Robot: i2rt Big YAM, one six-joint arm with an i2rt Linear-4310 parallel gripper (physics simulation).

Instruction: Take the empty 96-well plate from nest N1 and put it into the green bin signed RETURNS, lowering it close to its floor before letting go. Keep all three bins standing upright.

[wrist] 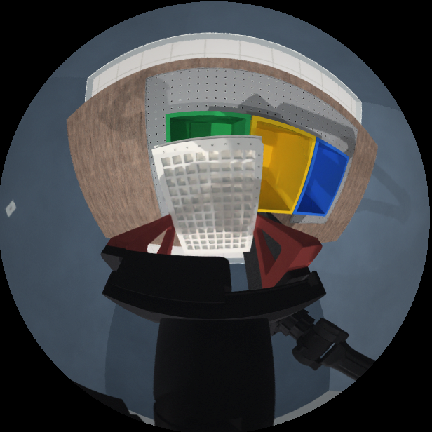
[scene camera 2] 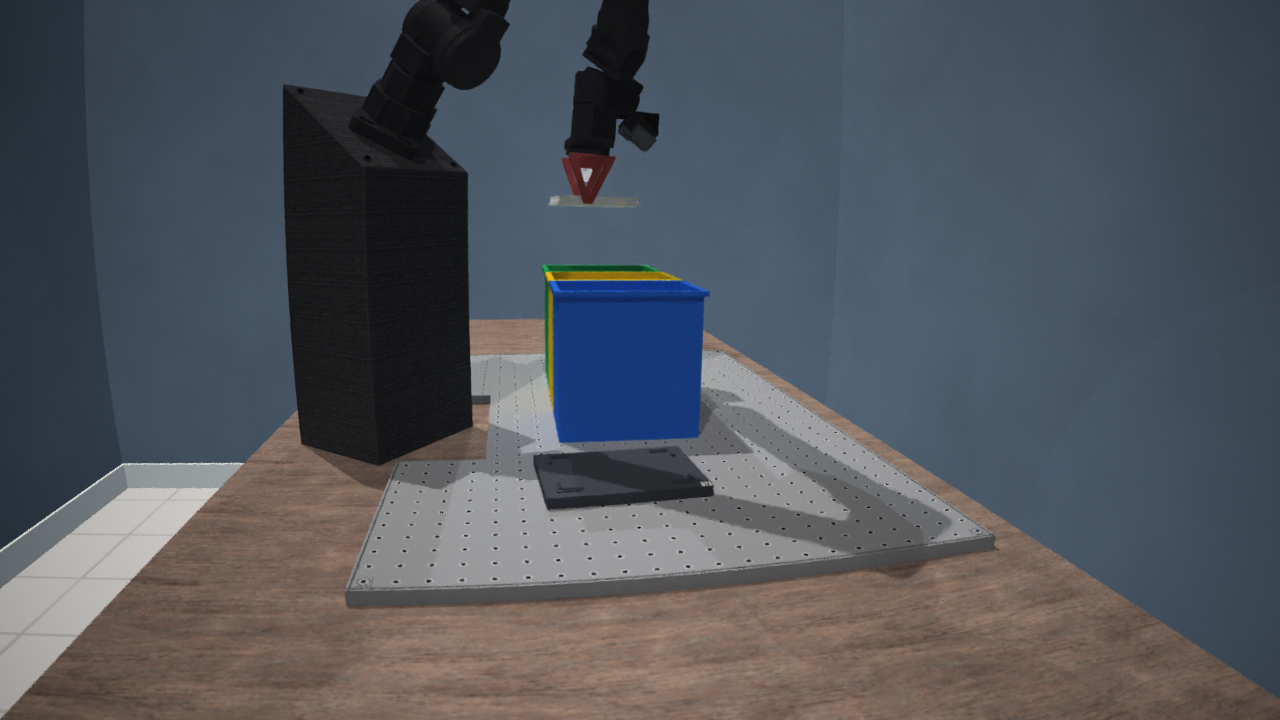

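Pixels of known places: gripper, between the fingertips: [scene camera 2: 583, 203]; arm's base, origin of its link: [scene camera 2: 389, 130].
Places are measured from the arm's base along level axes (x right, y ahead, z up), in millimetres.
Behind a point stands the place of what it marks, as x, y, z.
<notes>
The 96-well plate [scene camera 2: 613, 202] @(-115, 333, -87) [wrist: 210, 195] is white and level, held well above the bin rims. My gripper [scene camera 2: 588, 198] @(-160, 299, -90) [wrist: 213, 217] is shut on it, one red finger at each long side. The green bin [scene camera 2: 597, 267] @(-226, 343, -196) [wrist: 209, 116] stands upright, farthest back in the scene view. In the wrist view the plate covers much of its opening. Its sign does not show. Nest N1 [scene camera 2: 622, 475] @(283, 213, -360), a dark flat block, holds no plate; its label is too small to read surely.
The yellow bin [scene camera 2: 617, 275] @(-92, 333, -197) [wrist: 287, 165] and the blue bin [scene camera 2: 628, 367] @(149, 266, -282) [wrist: 322, 177] stand upright in a row beside the green one. They stand on a grey perforated board [scene camera 2: 465, 546] @(371, 45, -372) [wrist: 200, 85] on a wooden table. The arm's black pedestal [scene camera 2: 375, 295] @(117, -18, -192) stands left of the bins.
</notes>
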